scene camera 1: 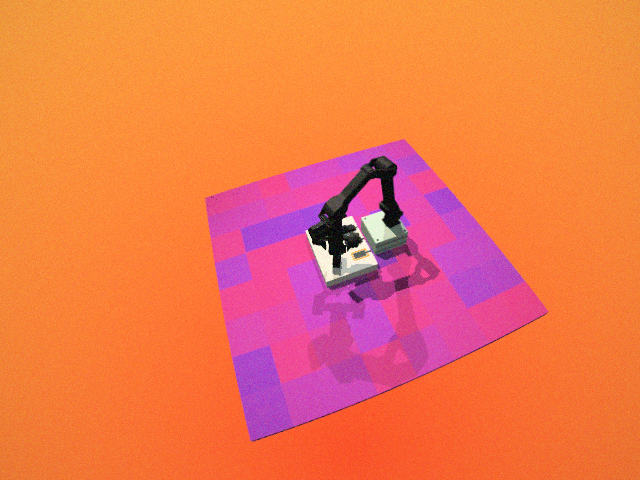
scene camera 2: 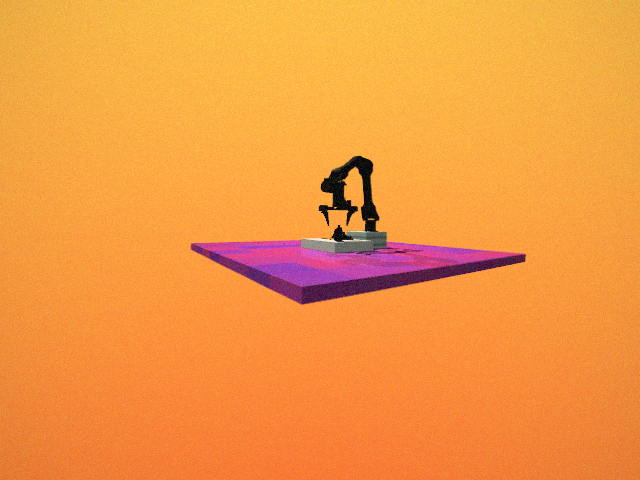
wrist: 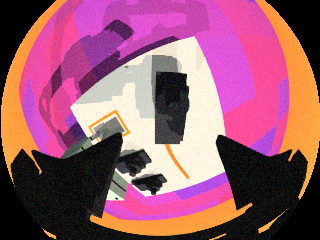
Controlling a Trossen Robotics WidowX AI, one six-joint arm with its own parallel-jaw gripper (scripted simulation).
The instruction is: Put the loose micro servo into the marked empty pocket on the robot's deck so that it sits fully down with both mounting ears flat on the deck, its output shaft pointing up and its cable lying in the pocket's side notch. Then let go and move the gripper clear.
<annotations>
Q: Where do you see a white robot deck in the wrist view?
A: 131,89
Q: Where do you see a micro servo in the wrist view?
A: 172,102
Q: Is my gripper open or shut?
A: Open.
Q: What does my gripper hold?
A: Nothing.
</annotations>
